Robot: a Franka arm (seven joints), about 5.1 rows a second.
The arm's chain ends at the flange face. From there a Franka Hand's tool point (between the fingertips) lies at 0.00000 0.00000 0.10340 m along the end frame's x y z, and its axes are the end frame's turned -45 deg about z.
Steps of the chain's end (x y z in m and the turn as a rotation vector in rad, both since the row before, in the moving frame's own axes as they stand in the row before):
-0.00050 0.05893 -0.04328 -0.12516 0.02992 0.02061
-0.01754 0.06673 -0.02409 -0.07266 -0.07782 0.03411
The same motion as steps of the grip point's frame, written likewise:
-0.04908 0.05255 -0.04413 -0.10966 -0.06734 0.02061
-0.07056 0.03422 -0.02468 0.00365 -0.10641 0.03411

